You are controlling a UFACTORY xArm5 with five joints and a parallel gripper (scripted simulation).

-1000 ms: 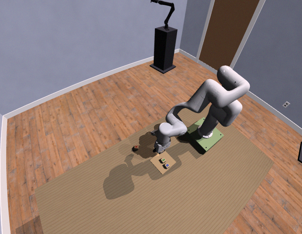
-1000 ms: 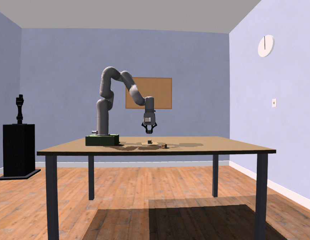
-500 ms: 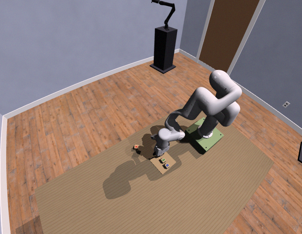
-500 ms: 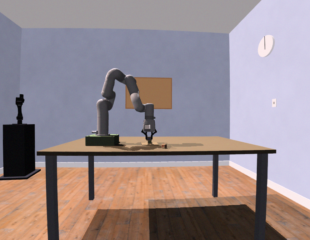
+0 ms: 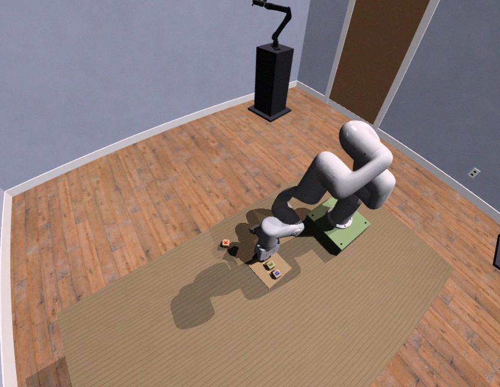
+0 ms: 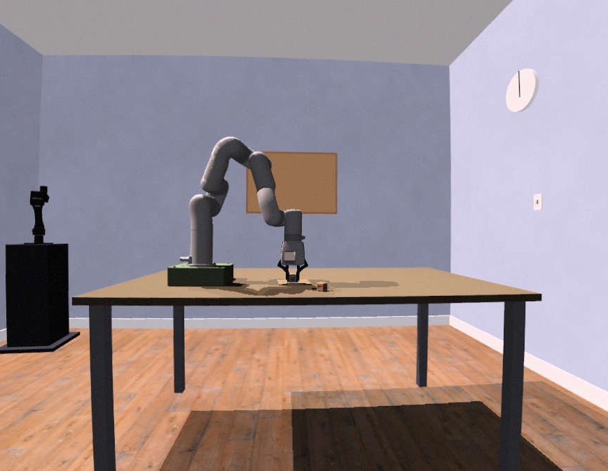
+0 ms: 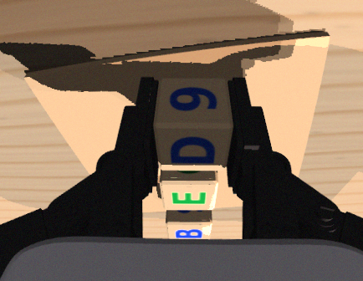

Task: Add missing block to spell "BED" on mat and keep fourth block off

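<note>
My hand is 50 mm to the right of the tan mat, 30 mm above it and 10 mm short of it.
</note>
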